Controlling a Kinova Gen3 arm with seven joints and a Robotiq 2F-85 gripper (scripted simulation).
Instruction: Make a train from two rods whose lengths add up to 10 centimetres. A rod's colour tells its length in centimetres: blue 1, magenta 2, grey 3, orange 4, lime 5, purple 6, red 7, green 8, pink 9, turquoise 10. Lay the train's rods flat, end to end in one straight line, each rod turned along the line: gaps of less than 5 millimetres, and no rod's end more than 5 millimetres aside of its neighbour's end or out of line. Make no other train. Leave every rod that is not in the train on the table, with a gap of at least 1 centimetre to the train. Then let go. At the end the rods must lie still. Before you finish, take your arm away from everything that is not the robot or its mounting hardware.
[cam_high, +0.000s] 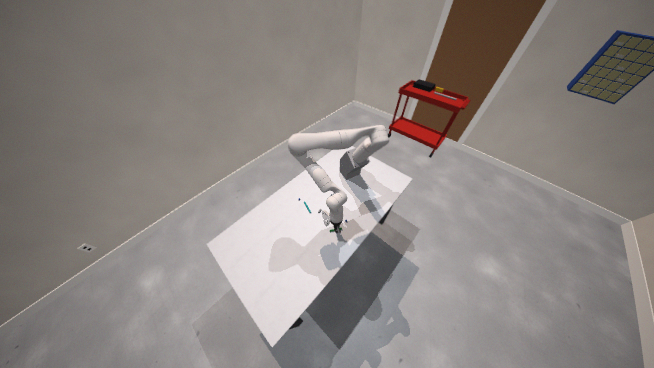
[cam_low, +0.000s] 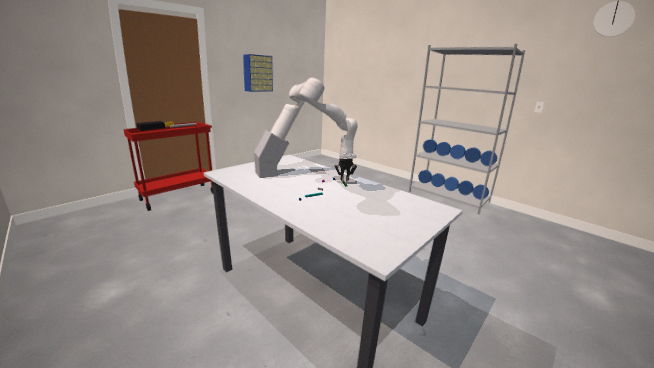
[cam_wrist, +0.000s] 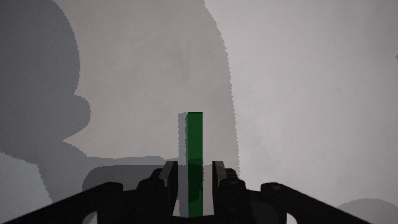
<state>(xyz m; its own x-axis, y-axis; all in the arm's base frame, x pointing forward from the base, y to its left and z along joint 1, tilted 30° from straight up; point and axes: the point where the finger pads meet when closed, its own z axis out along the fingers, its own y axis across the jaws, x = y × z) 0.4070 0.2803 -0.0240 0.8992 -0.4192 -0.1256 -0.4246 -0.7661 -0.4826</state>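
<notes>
My gripper is now 30 mm above the green rod. The rest, counted from my hand: grey rod 170 mm to the right, 30 mm below; then turquoise rod 250 mm to the right, 50 mm ahead, 30 mm below; then magenta rod 100 mm behind, 80 mm to the right, 30 mm below.
</notes>
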